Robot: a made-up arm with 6 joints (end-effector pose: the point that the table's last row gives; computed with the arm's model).
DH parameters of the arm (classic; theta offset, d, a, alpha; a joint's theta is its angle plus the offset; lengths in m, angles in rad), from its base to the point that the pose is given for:
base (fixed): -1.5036 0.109 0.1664 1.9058
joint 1: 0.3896 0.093 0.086 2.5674
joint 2: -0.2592 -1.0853 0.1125 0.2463
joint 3: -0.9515 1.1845 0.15 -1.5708
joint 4: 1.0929 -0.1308 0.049 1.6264
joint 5: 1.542 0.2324 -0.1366 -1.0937
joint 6: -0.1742 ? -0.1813 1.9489
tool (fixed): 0.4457 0.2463 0 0
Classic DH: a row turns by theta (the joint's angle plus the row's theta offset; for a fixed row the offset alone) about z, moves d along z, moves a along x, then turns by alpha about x.
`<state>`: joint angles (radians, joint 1 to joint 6).
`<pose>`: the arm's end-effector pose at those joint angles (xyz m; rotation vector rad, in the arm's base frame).
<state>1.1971 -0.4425 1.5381 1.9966 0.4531 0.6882</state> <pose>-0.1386 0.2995 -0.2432 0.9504 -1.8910 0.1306</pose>
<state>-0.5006 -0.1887 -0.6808 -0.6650 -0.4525 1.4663</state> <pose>0.0614 0.2748 0.8318 0.3889 0.0980 -1.6562</pose>
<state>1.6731 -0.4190 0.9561 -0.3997 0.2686 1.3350</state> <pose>0.2376 0.6351 0.3595 0.4373 -0.2194 -1.7185</pose>
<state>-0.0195 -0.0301 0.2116 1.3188 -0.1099 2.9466</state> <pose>-0.1009 -0.1322 0.3285 2.3895 0.7073 0.8944</pose>
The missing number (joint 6, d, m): -0.2123
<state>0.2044 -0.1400 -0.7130 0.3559 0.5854 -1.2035</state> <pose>-0.3706 0.2397 0.1483 -1.3249 -1.5635 0.3502</pose>
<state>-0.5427 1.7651 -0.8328 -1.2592 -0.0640 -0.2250</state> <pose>0.3664 -0.9084 0.4795 0.5201 1.0686 -0.3496</pose>
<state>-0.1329 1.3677 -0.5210 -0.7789 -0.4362 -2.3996</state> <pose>-0.1927 -0.5116 0.5470 -1.3743 -0.6724 0.2507</pose>
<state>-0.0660 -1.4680 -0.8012 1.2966 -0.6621 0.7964</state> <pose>-0.5380 -0.1591 -0.3168 0.0552 -1.1603 0.6530</pose>
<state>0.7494 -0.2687 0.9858 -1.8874 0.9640 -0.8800</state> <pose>0.4914 0.1153 0.7924 -0.0104 0.9740 -0.2926</pose>
